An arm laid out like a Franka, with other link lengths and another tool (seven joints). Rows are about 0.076 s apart.
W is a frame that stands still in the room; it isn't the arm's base.
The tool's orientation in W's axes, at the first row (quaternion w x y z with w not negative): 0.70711 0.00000 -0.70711 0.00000
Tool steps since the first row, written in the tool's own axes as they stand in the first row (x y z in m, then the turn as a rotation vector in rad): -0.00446 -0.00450 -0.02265 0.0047 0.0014 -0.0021; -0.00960 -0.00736 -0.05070 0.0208 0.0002 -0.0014; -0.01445 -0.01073 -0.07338 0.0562 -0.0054 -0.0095; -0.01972 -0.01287 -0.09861 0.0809 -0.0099 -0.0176
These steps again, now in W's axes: 0.02265 -0.00450 -0.00446 0.0021 0.0014 0.0047; 0.05070 -0.00736 -0.00960 0.0014 0.0002 0.0208; 0.07338 -0.01073 -0.01445 0.0095 -0.0054 0.0562; 0.09861 -0.01287 -0.01972 0.0176 -0.0099 0.0809
